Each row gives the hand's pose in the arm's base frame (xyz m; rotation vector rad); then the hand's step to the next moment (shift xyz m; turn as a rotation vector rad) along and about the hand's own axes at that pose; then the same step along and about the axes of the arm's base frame.
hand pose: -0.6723 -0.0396 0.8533 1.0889 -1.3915 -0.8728
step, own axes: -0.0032 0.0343 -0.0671 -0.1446 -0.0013 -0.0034
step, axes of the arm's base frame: 0.0617 0.0184 0.0392 -0.0015 0.1372 -0.0457
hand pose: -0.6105 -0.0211 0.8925 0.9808 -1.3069 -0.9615
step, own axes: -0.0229 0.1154 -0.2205 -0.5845 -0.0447 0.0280
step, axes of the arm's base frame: 0.2208 0.0637 0.0984 -0.0481 0.5414 -0.2214
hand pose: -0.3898 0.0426 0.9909 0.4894 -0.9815 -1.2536
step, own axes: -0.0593 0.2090 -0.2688 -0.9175 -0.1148 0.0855
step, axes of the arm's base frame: 0.3397 0.0634 0.0009 -0.1349 0.8451 -0.3605
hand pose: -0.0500 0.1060 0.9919 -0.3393 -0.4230 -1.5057
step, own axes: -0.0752 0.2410 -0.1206 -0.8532 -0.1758 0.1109
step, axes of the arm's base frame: 0.2464 0.0202 -0.1310 -0.1963 0.7976 -0.3106
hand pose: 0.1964 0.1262 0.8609 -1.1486 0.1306 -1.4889
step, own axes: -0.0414 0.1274 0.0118 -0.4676 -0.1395 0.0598
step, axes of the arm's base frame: 0.0895 0.0008 -0.1003 -0.1382 0.4497 -0.1426
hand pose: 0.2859 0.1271 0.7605 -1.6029 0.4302 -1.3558
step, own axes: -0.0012 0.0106 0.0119 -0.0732 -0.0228 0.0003
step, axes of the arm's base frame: 0.0135 0.0010 -0.0085 -0.0301 0.0669 -0.0222
